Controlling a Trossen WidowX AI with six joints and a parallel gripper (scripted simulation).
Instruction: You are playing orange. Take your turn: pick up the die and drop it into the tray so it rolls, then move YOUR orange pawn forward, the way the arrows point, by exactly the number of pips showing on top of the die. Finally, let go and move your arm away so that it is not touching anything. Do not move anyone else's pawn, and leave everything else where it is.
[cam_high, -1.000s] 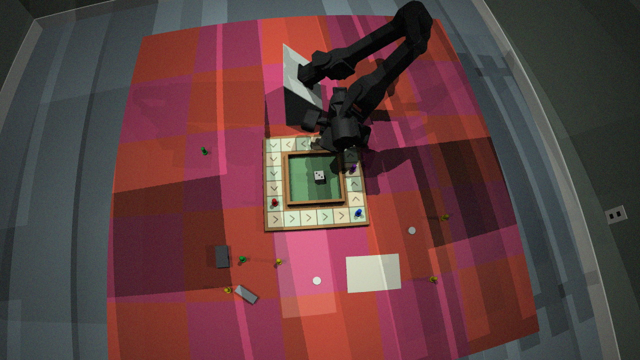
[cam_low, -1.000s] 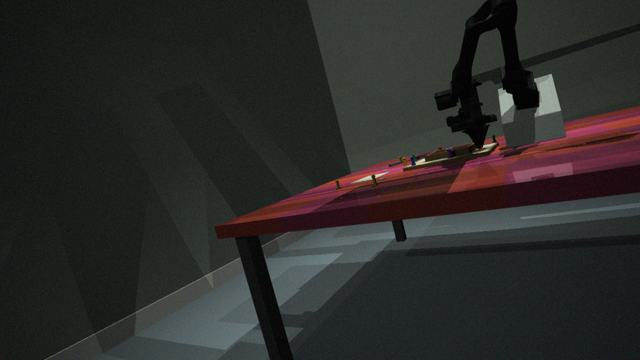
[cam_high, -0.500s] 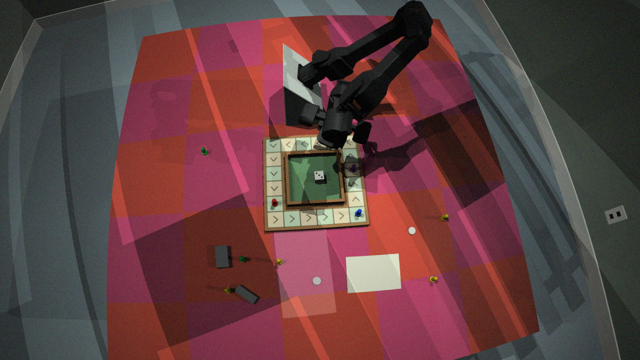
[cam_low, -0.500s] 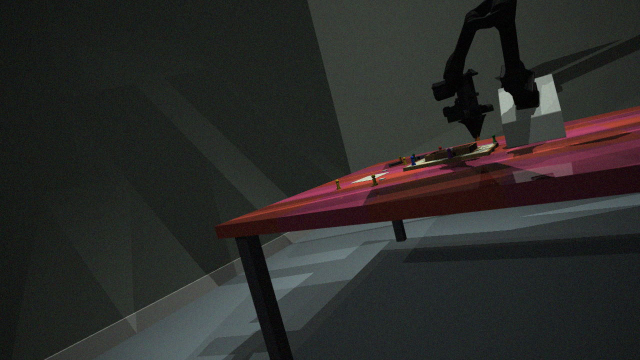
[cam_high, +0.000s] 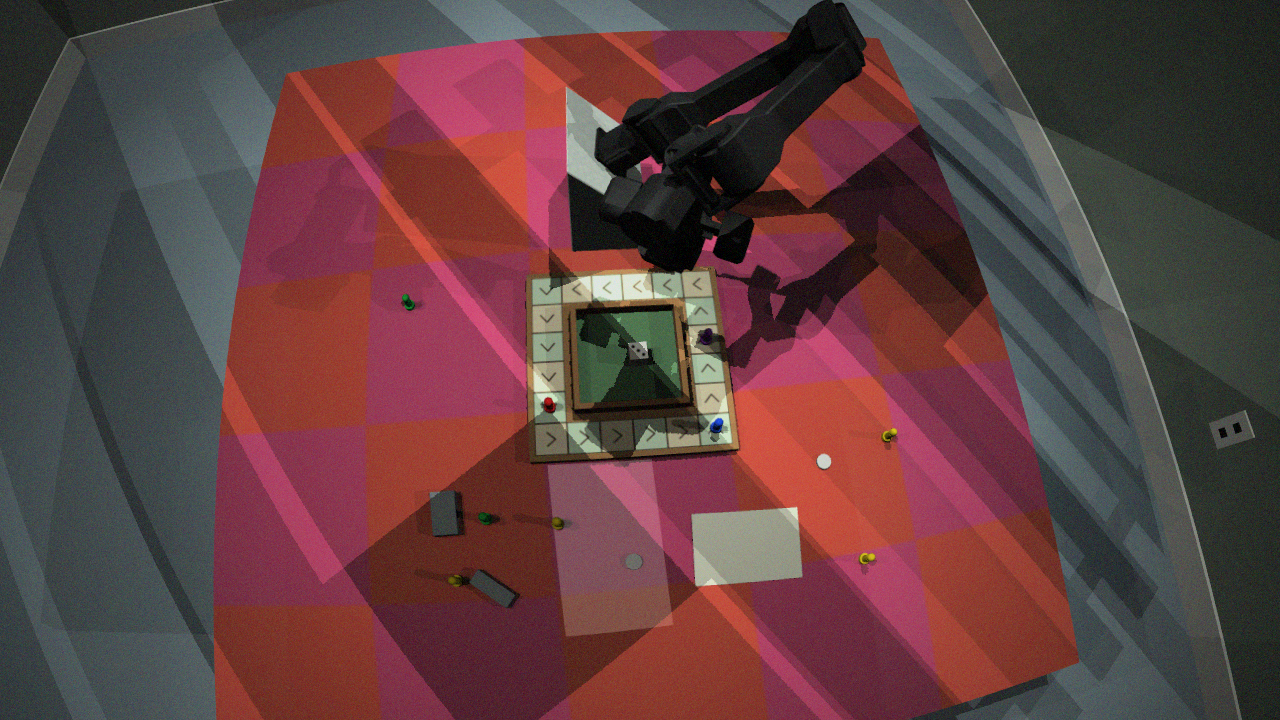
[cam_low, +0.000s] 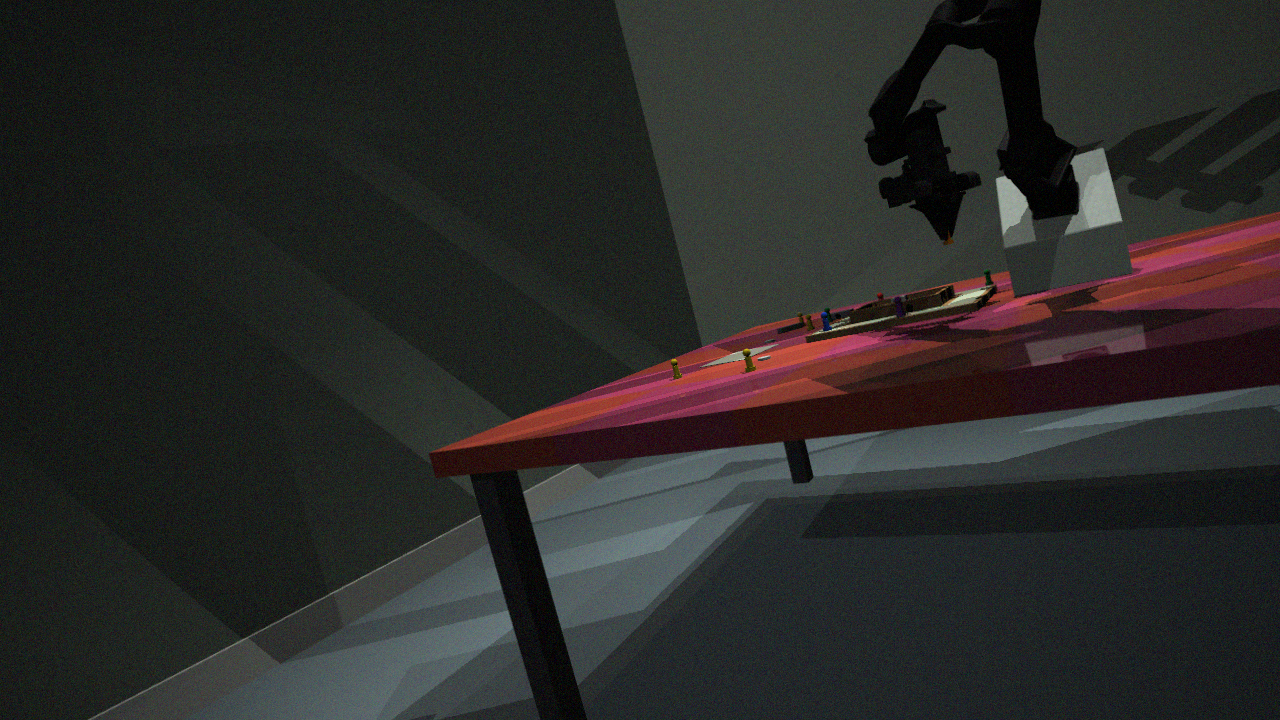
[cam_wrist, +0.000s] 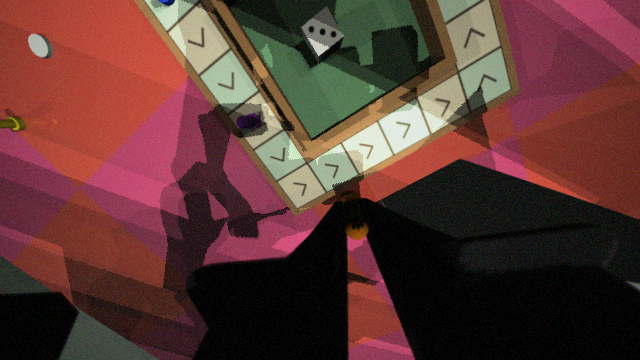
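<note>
The green tray is 110 mm below my gripper tip, 110 mm ahead of it and 50 mm to the right of it. Also, from my gripper tip: purple pawn (90 mm below, 80 mm ahead, 60 mm to the left); orange pawn (10 mm above); grey-white die (110 mm ahead, 90 mm below, 40 mm to the right).
</note>
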